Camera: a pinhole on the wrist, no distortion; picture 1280 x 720 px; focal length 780.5 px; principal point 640.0 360.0 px. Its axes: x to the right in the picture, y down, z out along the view. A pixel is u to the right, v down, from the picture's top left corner.
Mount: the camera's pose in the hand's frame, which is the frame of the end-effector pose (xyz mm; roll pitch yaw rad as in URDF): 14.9 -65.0 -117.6 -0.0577 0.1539 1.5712
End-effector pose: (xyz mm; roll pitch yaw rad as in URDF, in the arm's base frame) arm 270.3 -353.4 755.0 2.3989 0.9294 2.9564
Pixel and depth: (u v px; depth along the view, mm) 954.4 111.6 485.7
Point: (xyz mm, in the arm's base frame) 346.2 19.5 574.5
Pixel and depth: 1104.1 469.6 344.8
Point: 359.1 -98.1 791.6
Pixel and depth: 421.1 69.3 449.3
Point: 475.7 -237.3 425.5
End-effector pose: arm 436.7 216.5 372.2 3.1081 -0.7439 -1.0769
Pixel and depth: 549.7 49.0 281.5
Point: 572.5 64.0 319.7
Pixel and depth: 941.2 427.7 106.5
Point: 438.2 232.4 385.9
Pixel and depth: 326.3 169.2 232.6
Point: 602.8 154.6 313.5
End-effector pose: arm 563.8 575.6 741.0 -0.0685 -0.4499 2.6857
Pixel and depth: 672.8 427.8 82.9
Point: 571.0 629.2 712.3
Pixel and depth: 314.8 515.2 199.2
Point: 679.6 641.9 812.8
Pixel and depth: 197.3 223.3 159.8
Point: 617.1 689.5 813.5
